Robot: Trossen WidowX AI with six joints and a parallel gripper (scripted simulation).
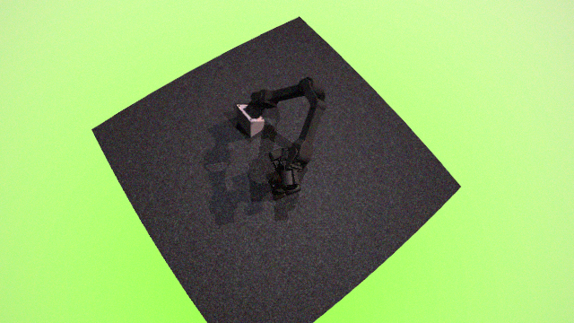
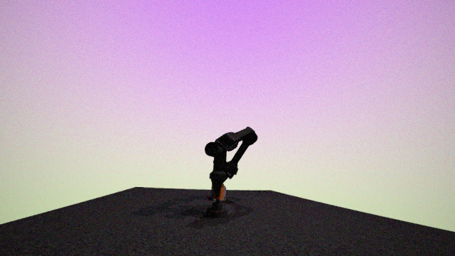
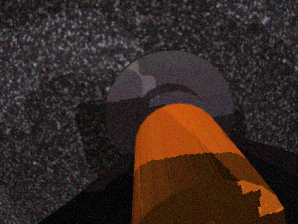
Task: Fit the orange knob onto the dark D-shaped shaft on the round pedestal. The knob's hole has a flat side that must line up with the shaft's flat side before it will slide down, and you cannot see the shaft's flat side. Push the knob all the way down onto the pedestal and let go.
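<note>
Now: gripper tip 20 mm below the orange knob. The rest, counted from my gripper tip: round pedestal (40 mm below).
</note>
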